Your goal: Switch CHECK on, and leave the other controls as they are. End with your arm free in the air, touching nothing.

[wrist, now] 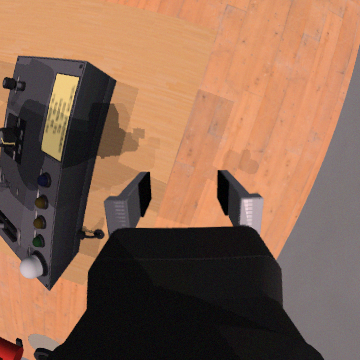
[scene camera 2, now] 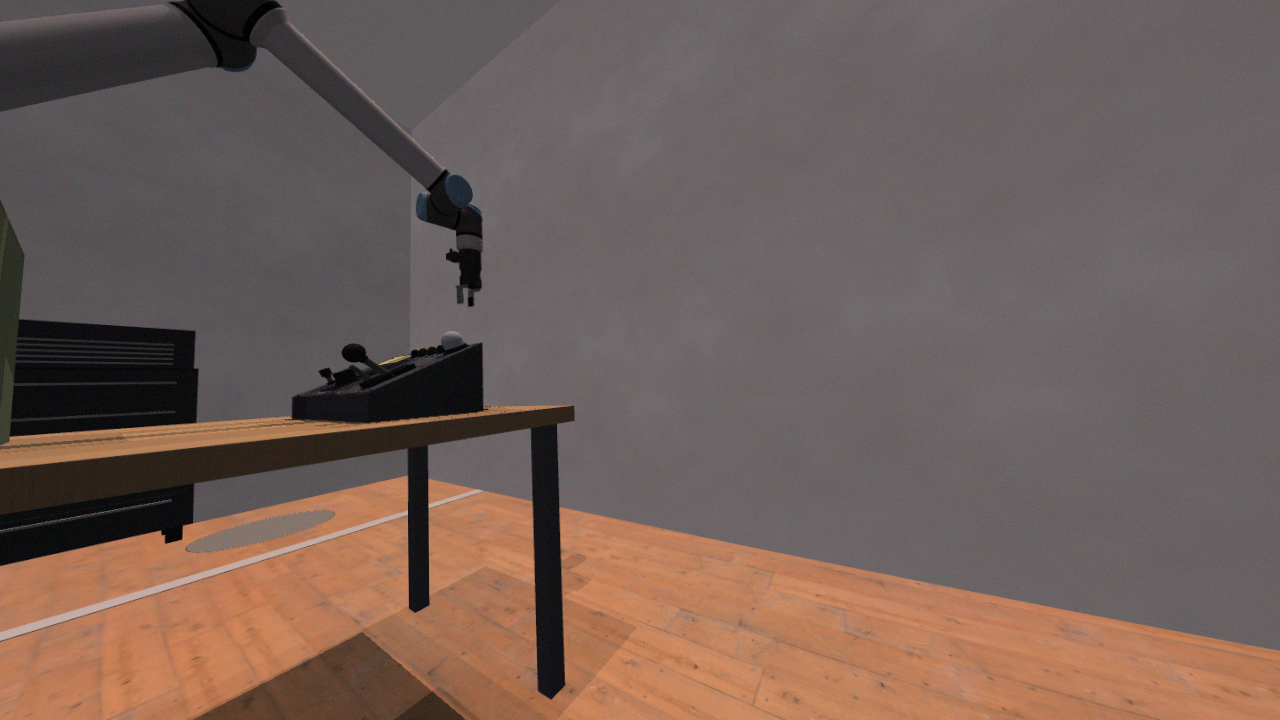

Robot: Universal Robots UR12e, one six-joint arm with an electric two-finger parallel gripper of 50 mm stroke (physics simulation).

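Frame: origin at the arm's base, x back, y left, z down, level; millimetres.
Where they show: gripper, fingertip midpoint: (wrist: 183, 184) (scene camera 2: 465, 304).
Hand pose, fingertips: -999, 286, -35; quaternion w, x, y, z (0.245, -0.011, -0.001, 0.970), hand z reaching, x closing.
Note:
After its pixels a point has its place, as x, y, z.
A dark sloped control console (scene camera 2: 429, 389) {-735, -160, 282} (wrist: 85, 120) {-806, 252, 225} stands on the table, at the left of the wrist view. It has a yellow label plate (wrist: 60, 117) {-779, 246, 175}, a row of small round parts, blue (wrist: 44, 179) {-793, 128, 165}, two amber and green (wrist: 38, 240) {-813, -12, 167}, and a white dome (scene camera 2: 452, 339) {-803, -112, 157} (wrist: 32, 267) {-823, -69, 143}. A black-knobbed lever (scene camera 2: 354, 352) {-605, -129, 199} stands up from its lower part. A black knob (wrist: 9, 83) {-613, 256, 212} shows near its far corner. No lettering is readable, so I cannot tell which control is CHECK or its state. My gripper (scene camera 2: 465, 300) {-999, 286, -36} (wrist: 183, 184) {-999, 286, -36} is open and empty, pointing down in the air above the console's high end, touching nothing.
The wooden table (scene camera 2: 268, 445) {-480, -336, 352} (wrist: 150, 45) {-827, 466, 344} carries the console. A small black hooked part (wrist: 99, 233) {-907, -45, 342} sticks out from the console's side. A dark drawer cabinet (scene camera 2: 107, 392) and a green panel (scene camera 2: 7, 340) {-191, 87, 175} stand at the left. A red object (wrist: 9, 350) shows at the lower left.

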